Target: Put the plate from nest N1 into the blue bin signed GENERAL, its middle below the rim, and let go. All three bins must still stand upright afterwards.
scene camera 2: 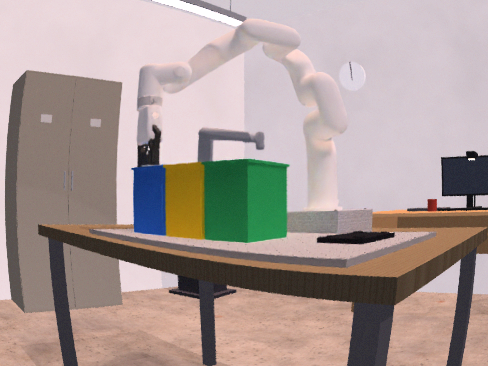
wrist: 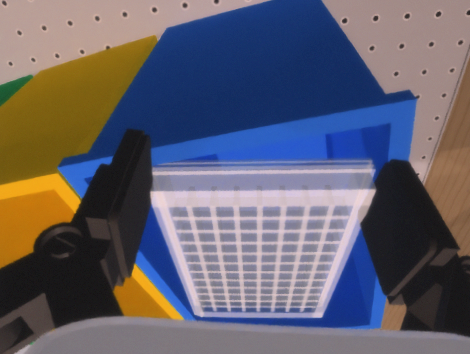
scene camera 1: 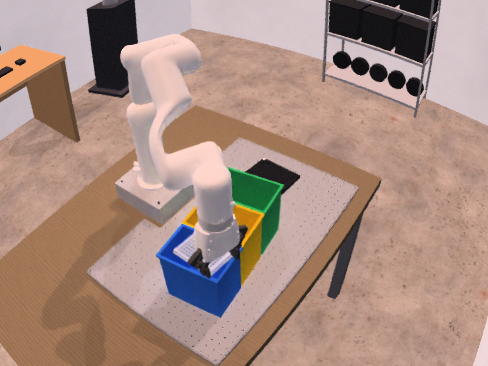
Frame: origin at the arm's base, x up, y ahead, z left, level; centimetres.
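Where they show: gripper, fingertip midpoint: (scene camera 2: 148, 166) (wrist: 265, 175) (scene camera 1: 220, 265); arm's base at its link origin: (scene camera 2: 322, 210) (scene camera 1: 154, 178).
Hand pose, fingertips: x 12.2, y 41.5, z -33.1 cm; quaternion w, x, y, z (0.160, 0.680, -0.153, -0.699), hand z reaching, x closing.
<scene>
Each offset is from my fingertips to the top centre of the thing. "pt": to the spot under its first point. Level surfaces: height alone.
A clear plate with a white grid of wells {pt dx -0.2, dy -10.4, dz +1.9 cm} (scene camera 1: 186, 247) (wrist: 260, 250) lies flat between the fingers of my gripper (scene camera 1: 220, 263) (scene camera 2: 149, 163) (wrist: 265, 175), which is shut on its two sides. The plate is in the mouth of the blue bin {dx -0.1, dy -6.9, dz +1.8 cm} (scene camera 1: 192, 290) (scene camera 2: 149, 200) (wrist: 240, 75), inside its walls. In scene camera 2 the plate is hidden and the fingers reach down to the rim, their tips out of sight. How far the plate's middle is below the rim is hard to tell. The sign GENERAL does not show. The blue bin stands upright.
The yellow bin {dx -0.1, dy -6.3, dz +14.9 cm} (scene camera 1: 252, 250) (scene camera 2: 185, 200) (wrist: 30, 225) stands upright against the blue one, then the green bin {dx -0.1, dy -5.6, dz +27.9 cm} (scene camera 1: 271, 225) (scene camera 2: 265, 200), also upright. A flat black pad {pt dx -16.9, dy -6.7, dz +56.8 cm} (scene camera 1: 275, 173) (scene camera 2: 355, 237) lies beyond green on the perforated board {dx -18.1 cm} (scene camera 1: 310, 210). My arm's base block (scene camera 2: 352, 220) is behind.
</scene>
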